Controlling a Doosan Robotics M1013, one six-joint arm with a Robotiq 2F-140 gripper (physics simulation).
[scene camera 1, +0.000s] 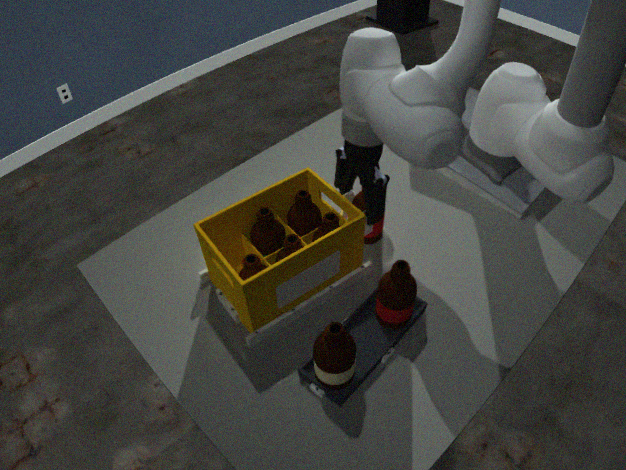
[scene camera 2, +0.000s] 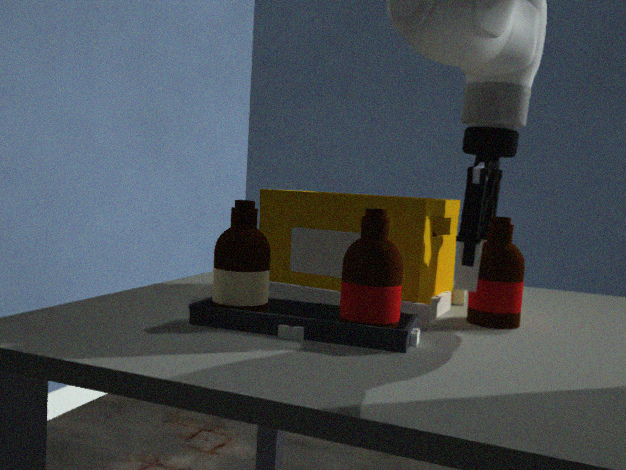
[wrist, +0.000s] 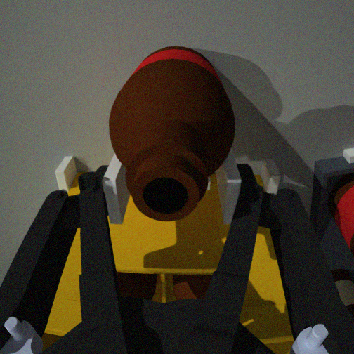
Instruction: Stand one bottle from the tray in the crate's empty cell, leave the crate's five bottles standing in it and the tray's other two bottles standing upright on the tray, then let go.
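Places are measured from the arm's base along level axes (x left, y back, z up), in millimetres.
Pixels of known places: gripper, fingertip midpoint: (scene camera 2: 470, 287); arm's base at its link origin: (scene camera 1: 491, 153).
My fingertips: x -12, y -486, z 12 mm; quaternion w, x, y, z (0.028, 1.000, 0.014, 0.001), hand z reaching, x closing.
Note:
Ahead of a thing's pixels: the offset from my fingertips to its top centre. "pt": to the spot under its first point. Level surfaces: height alone.
A brown bottle with a red label @[dx -1, dy +36, dz +107 mm] (scene camera 1: 375, 232) (scene camera 2: 500, 298) (wrist: 172, 107) stands upright on the table beside the crate's end. My gripper (scene camera 1: 360, 209) (scene camera 2: 468, 267) (wrist: 175, 150) is shut on it, with one pad on each side, toward its crate-facing side. The yellow crate @[dx -9, dy -187, dz +127 mm] (scene camera 1: 353, 245) (scene camera 2: 323, 208) (wrist: 135, 250) holds five upright brown bottles; its empty cell @[pt dx -95, dy -275, dz +31 mm] (scene camera 1: 225, 247) is at the far left corner in scene camera 1. The dark tray @[dx +220, dy -156, dz -23 mm] (scene camera 1: 365, 349) (scene camera 2: 242, 322) holds an upright red-label bottle @[dx +207, dy -72, dz +112 mm] (scene camera 1: 395, 295) (scene camera 2: 371, 273) (wrist: 347, 215) and an upright cream-label bottle @[dx +237, dy -246, dz +112 mm] (scene camera 1: 334, 354) (scene camera 2: 241, 258).
White brackets (scene camera 1: 303, 303) (scene camera 2: 440, 303) (wrist: 66, 174) stand around the crate's foot. The crate's end wall is close beside the gripper. The grey table @[dz -48 mm] (scene camera 1: 151, 283) (scene camera 2: 556, 354) bears everything. The arm's base plate (scene camera 1: 490, 187) is at the table's back right in scene camera 1.

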